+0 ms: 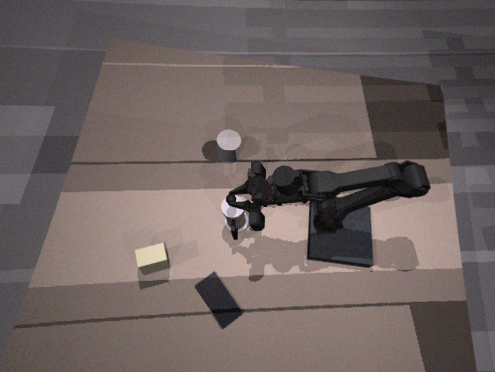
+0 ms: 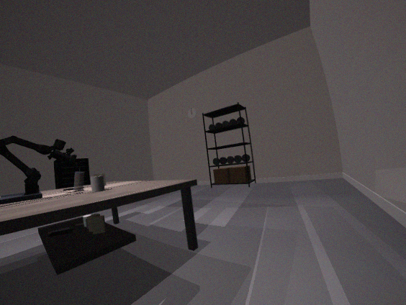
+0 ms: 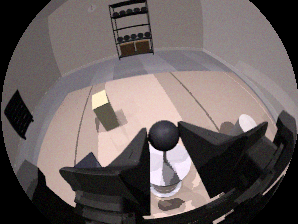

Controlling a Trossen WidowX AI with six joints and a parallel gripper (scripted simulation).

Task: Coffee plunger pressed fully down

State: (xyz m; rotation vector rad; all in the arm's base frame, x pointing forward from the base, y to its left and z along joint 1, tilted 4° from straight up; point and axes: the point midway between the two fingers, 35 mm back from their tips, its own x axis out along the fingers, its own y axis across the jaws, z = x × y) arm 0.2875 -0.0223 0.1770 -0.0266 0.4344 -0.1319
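Now: the coffee press 100 mm below my gripper tip, 20 mm to the left of it and 20 mm behind it. From my gripper tip the other things lie so: white cylinder: 250 mm to the right, 150 mm below, 20 mm behind.
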